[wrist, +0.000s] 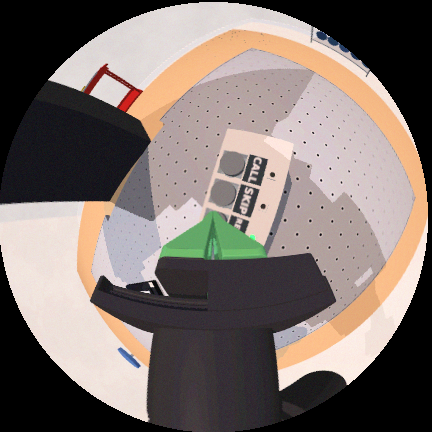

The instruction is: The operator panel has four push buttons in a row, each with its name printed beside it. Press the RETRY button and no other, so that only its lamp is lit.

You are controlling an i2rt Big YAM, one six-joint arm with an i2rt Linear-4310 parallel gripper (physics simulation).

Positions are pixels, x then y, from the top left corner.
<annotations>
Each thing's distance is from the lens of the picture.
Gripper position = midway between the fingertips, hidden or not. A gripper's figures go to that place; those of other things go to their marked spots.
my gripper point(212, 216): 13 cm
operator panel point(258, 188): 13 cm
</annotations>
